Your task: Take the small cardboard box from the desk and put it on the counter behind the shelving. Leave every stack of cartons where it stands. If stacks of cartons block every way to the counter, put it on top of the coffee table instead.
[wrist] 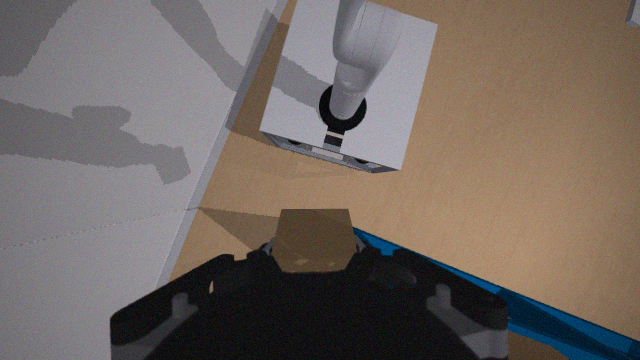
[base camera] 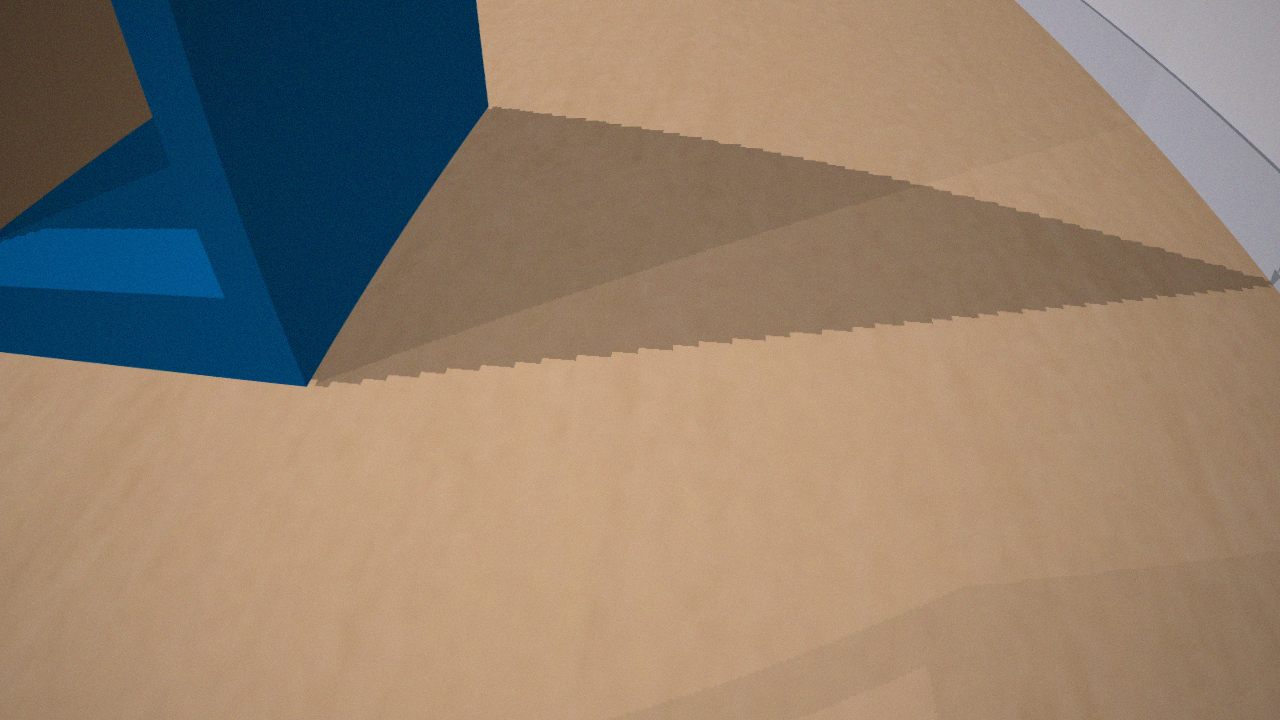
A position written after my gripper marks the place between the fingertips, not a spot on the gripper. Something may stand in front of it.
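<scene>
My gripper (wrist: 315, 246) is visible to me, and so is a small cardboard box (wrist: 307, 240). The small cardboard box is out of frame in the base camera view.
</scene>
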